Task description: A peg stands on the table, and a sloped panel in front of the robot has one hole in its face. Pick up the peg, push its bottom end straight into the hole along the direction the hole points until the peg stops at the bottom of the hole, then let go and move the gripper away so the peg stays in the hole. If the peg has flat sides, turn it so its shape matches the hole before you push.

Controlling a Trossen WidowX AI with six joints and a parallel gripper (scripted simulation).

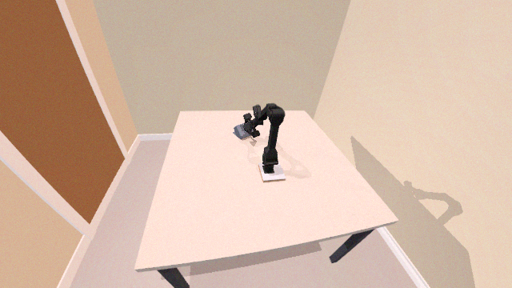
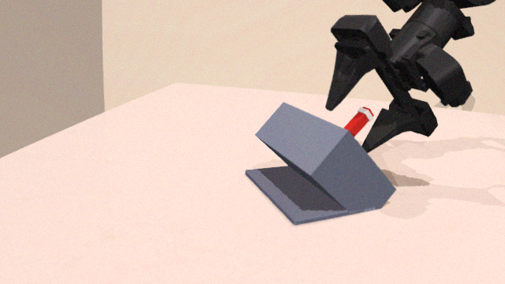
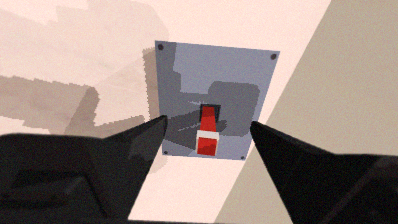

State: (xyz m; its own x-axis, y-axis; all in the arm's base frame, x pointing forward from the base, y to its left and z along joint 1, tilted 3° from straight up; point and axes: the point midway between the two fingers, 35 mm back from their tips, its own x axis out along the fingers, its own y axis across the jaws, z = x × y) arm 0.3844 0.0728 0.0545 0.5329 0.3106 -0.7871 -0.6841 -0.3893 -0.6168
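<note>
Right now my gripper tip is 1 cm below the red peg and 1 cm past it. Round my gripper tip: thin grey base plate 7 cm below, 4 cm ahead, 3 cm to the left; sloped grey-blue panel 3 cm below, 3 cm ahead, 2 cm to the left.
</note>
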